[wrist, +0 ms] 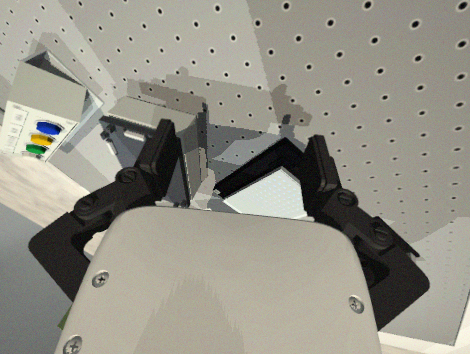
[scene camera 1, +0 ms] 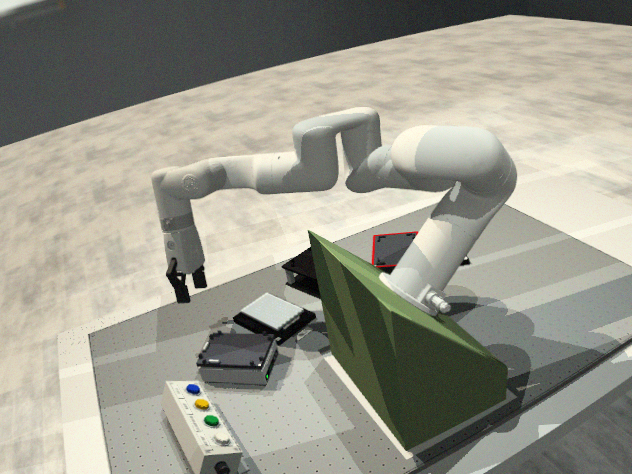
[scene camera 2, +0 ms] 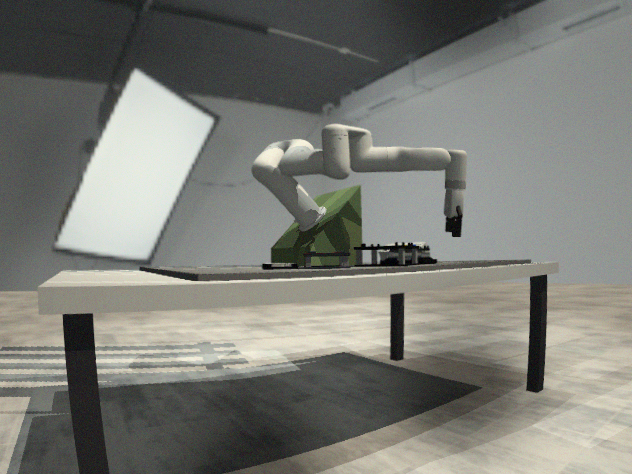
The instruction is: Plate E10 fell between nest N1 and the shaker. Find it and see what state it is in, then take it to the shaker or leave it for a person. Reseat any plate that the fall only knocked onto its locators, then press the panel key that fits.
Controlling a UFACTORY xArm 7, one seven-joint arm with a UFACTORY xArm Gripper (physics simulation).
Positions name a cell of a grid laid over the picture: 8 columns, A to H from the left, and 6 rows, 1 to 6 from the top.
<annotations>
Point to a flat plate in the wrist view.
E4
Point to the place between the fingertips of my gripper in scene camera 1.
At C4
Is my gripper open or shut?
Open.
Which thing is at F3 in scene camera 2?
My gripper.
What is my gripper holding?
Nothing.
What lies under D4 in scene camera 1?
A flat plate.
</annotations>
